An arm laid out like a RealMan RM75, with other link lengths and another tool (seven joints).
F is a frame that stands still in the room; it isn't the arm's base.
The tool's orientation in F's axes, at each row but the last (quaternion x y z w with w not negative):
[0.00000, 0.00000, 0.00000, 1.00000]
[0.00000, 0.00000, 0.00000, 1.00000]
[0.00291, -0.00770, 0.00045, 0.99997]
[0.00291, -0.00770, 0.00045, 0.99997]
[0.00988, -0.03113, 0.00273, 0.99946]
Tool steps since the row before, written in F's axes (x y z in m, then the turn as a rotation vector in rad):
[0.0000, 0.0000, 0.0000, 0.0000, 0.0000, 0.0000]
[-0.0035, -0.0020, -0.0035, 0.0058, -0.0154, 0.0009]
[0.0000, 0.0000, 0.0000, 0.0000, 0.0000, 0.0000]
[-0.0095, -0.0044, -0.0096, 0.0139, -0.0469, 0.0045]
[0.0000, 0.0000, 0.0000, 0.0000, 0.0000, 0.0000]
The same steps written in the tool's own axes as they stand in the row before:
[0.0000, 0.0000, 0.0000, 0.0000, 0.0000, 0.0000]
[-0.0035, -0.0020, -0.0035, 0.0058, -0.0154, 0.0009]
[0.0000, 0.0000, 0.0000, 0.0000, 0.0000, 0.0000]
[-0.0097, -0.0044, -0.0094, 0.0139, -0.0469, 0.0046]
[0.0000, 0.0000, 0.0000, 0.0000, 0.0000, 0.0000]

